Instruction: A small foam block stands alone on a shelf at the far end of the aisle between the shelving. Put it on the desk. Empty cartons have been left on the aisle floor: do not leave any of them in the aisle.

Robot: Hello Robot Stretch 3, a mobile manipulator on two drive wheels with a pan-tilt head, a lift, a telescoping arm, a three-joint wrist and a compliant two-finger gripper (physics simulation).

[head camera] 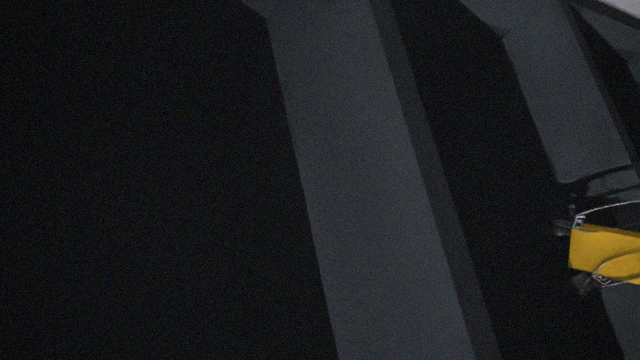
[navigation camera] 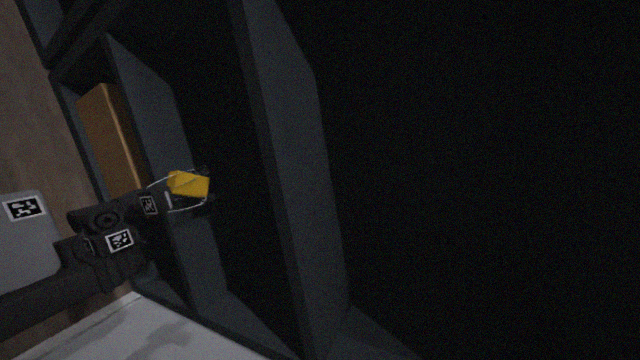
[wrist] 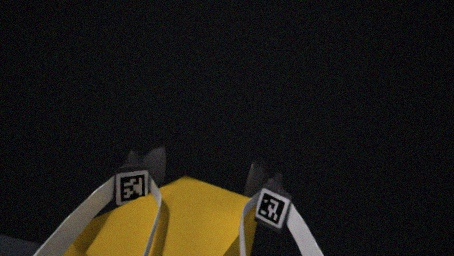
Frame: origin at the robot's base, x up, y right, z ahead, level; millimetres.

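Seen in the pictures: gripper, fingertip midpoint: (head camera: 552, 259) (navigation camera: 217, 181) (wrist: 207, 166).
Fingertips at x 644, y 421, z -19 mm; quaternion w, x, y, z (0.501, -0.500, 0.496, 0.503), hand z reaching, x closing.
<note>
Offsets run from my fingertips to a thing's top centre. Level surfaces: height alone.
The foam block, a yellow block {dx -3, dy -69, dz +8 mm} (head camera: 600, 247) (navigation camera: 189, 185) (wrist: 200, 220), is between the two fingers of my gripper (head camera: 572, 255) (navigation camera: 206, 184) (wrist: 207, 166). The gripper is shut on it, and the fingers press on its two sides. The block is off any surface, in front of the dark shelving (head camera: 360, 150) (navigation camera: 300, 150). In the wrist view its near part is cut off by the bottom edge. The desk cannot be made out in these views, and no carton can be made out on the aisle floor.
In the navigation view, an orange-brown box {dx -297, dy +56, dz +128 mm} (navigation camera: 112, 145) stands within a bay of the shelving at left. A brown surface {dx -643 mm} (navigation camera: 25, 115) lies beyond it, and a pale surface with shadows (navigation camera: 120, 335) runs along the bottom. The shelf bays are very dark inside.
</note>
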